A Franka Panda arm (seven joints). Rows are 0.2 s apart.
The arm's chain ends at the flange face. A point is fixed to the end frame.
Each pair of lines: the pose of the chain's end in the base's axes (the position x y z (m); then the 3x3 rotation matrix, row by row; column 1 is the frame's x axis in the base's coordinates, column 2 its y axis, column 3 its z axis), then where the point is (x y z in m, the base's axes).
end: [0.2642 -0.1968 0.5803], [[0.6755 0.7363 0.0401], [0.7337 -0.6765 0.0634], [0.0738 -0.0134 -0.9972]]
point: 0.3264 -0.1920 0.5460
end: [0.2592 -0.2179 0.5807], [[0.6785 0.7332 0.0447], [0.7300 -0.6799 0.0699], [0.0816 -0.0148 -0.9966]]
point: 0.3216 -0.2132 0.5467
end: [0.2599 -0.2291 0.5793], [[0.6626 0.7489 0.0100], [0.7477 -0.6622 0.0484], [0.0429 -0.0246 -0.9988]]
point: 0.3210 -0.2236 0.5431
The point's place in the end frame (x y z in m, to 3 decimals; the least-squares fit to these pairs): 0.043 0.043 0.037
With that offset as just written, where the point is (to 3 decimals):
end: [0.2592 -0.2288 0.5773], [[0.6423 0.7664 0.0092], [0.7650 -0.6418 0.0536], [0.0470 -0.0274 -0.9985]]
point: 0.320 -0.222 0.541
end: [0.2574 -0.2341 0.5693], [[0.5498 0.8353 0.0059], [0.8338 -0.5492 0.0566], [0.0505 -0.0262 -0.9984]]
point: 0.317 -0.220 0.533
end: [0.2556 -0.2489 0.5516], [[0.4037 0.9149 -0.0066], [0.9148 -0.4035 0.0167], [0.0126 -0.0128 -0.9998]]
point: 0.312 -0.226 0.515
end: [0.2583 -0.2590 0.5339], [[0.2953 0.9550 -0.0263], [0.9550 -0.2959 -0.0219], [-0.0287 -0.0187 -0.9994]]
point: 0.311 -0.231 0.495
